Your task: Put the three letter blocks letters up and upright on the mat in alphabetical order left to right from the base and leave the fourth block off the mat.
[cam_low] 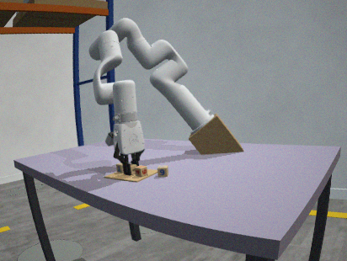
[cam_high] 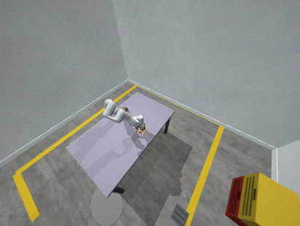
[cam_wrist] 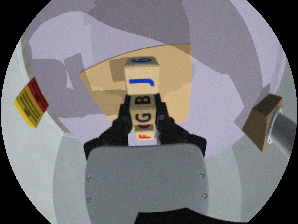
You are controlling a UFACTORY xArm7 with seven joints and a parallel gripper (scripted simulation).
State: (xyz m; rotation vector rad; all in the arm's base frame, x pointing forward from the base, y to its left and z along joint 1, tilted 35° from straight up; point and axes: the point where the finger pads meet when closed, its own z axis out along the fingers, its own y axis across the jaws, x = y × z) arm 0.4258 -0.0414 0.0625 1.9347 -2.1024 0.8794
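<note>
The tan mat is 2 cm below my hand.
</note>
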